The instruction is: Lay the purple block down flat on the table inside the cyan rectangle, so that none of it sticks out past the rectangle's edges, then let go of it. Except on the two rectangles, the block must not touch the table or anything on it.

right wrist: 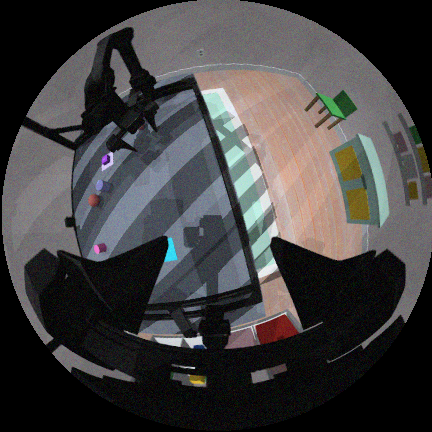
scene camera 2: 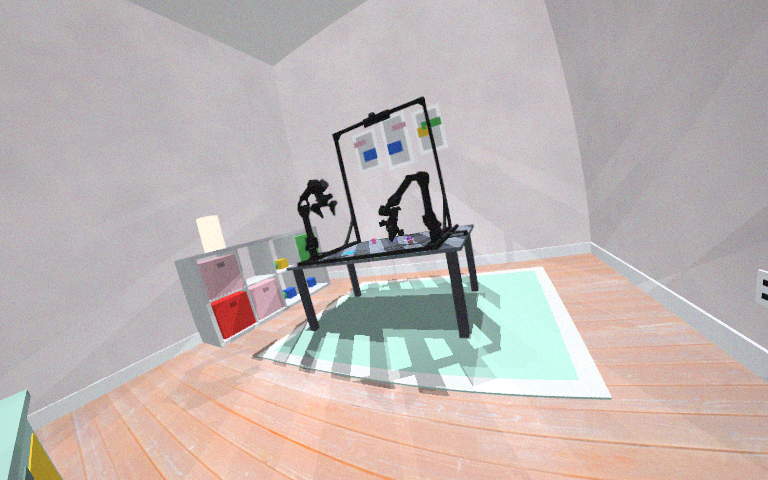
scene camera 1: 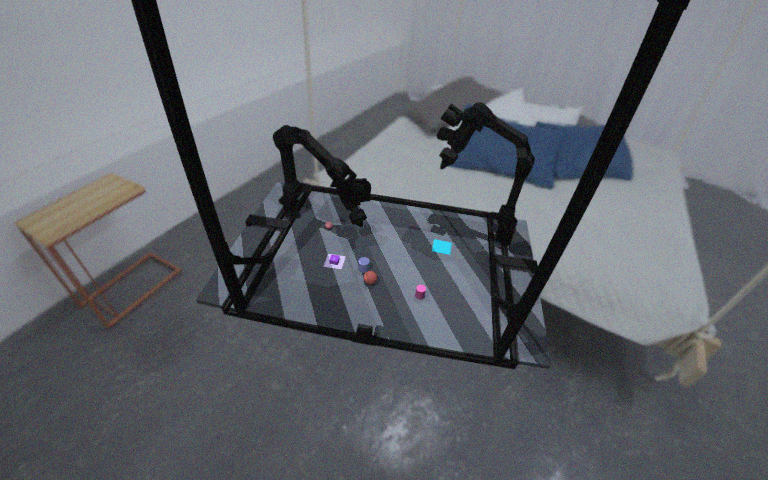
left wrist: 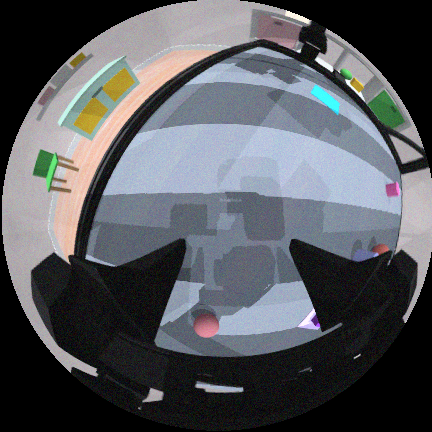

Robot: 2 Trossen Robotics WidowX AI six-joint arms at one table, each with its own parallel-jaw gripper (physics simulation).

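Frame: origin at the left arm's base, x left, y back, z up, level; millimetres.
Seen in the pictures: left gripper, fingertip midpoint: [right wrist: 146, 140] [scene camera 2: 390, 241] [left wrist: 239, 244]; right gripper, fingertip midpoint: [right wrist: 220, 241] [scene camera 2: 329, 216] [scene camera 1: 444, 163]; left arm's base, origin of the base link: [right wrist: 150, 94] [scene camera 2: 437, 238] [scene camera 1: 291, 211]; right arm's base, origin of the base link: [right wrist: 214, 311] [scene camera 2: 314, 257] [scene camera 1: 503, 238] [left wrist: 306, 57].
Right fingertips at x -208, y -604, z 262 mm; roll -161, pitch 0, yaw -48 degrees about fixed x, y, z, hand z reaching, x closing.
Note:
Pixels of each thing's top centre, then the offset from my right fingertips to it. "pt": a spot on its surface instead.
- small purple block, middle of its top: [scene camera 1: 334, 258] [right wrist: 103, 158] dx -128, dy +498, dz -262 mm
- pale lilac rectangle, surface spot: [scene camera 1: 340, 264] pt dx -150, dy +482, dz -280 mm
- cyan rectangle, surface spot: [left wrist: 327, 100] [scene camera 1: 439, 247] pt dx -180, dy +69, dz -280 mm
- blue-violet cylinder, middle of its top: [left wrist: 373, 265] [scene camera 1: 364, 261] [right wrist: 98, 184] dx -197, dy +403, dz -240 mm
- orange-red ball, middle of its top: [left wrist: 388, 257] [scene camera 1: 370, 273] [right wrist: 88, 199] dx -268, dy +402, dz -232 mm
- magenta cylinder, middle of its top: [scene camera 1: 421, 288] [left wrist: 397, 188] [right wrist: 96, 248] dx -384, dy +254, dz -240 mm
- small pinkish ball, middle of its top: [left wrist: 204, 334] [scene camera 1: 328, 222] dx +69, dy +470, dz -248 mm
The small purple block [scene camera 1: 334, 259] [right wrist: 105, 160] lies on the pale lilac rectangle [scene camera 1: 340, 264], left of the table's middle in scene camera 1. In the left wrist view a finger hides most of the block. The cyan rectangle [scene camera 1: 441, 246] [left wrist: 327, 100] [right wrist: 171, 250] lies bare, towards the table's right back in scene camera 1. My left gripper [left wrist: 239, 244] [right wrist: 146, 140] is open and empty, above the table, behind and to the right of the block in scene camera 1. My right gripper [right wrist: 220, 241] [scene camera 2: 327, 214] is open and empty, high above the table.
A blue-violet cylinder [scene camera 1: 364, 264] and an orange-red ball [scene camera 1: 369, 277] stand close right of the block in scene camera 1. A magenta cylinder [scene camera 1: 420, 292] stands farther right. A small pinkish ball [scene camera 1: 328, 225] [left wrist: 206, 325] lies behind the block. A black frame surrounds the table.

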